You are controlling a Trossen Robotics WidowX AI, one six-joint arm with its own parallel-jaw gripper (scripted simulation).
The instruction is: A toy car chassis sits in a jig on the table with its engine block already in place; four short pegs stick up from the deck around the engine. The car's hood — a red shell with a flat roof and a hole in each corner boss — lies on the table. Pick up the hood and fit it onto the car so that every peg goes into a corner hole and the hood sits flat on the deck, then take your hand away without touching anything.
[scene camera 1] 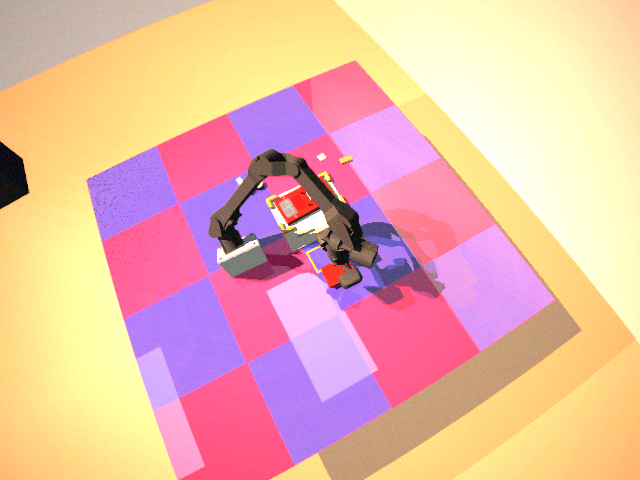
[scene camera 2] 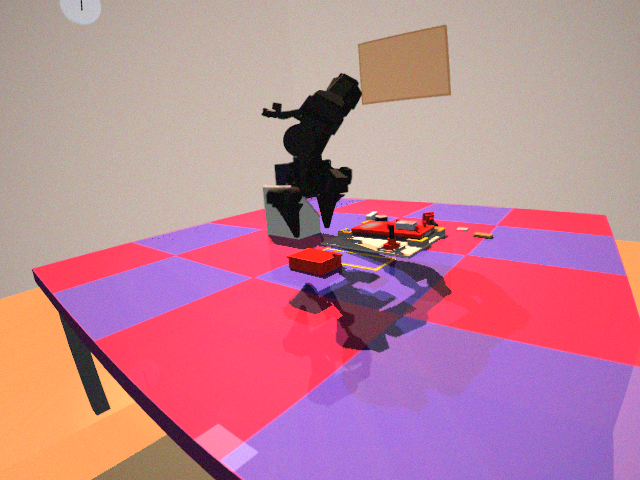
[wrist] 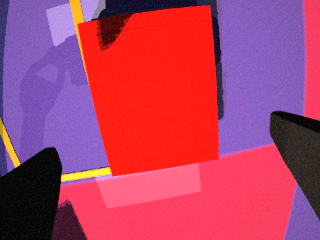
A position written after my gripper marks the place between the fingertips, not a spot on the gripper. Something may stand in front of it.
Observation:
My gripper [scene camera 2: 312, 232] is open, with nothing in its grasp. I also see a red hood [scene camera 2: 319, 262].
The red hood also shows in the wrist view [wrist: 153, 82]. My gripper is seen too in scene camera 1 [scene camera 1: 338, 266] and in the wrist view [wrist: 166, 140].

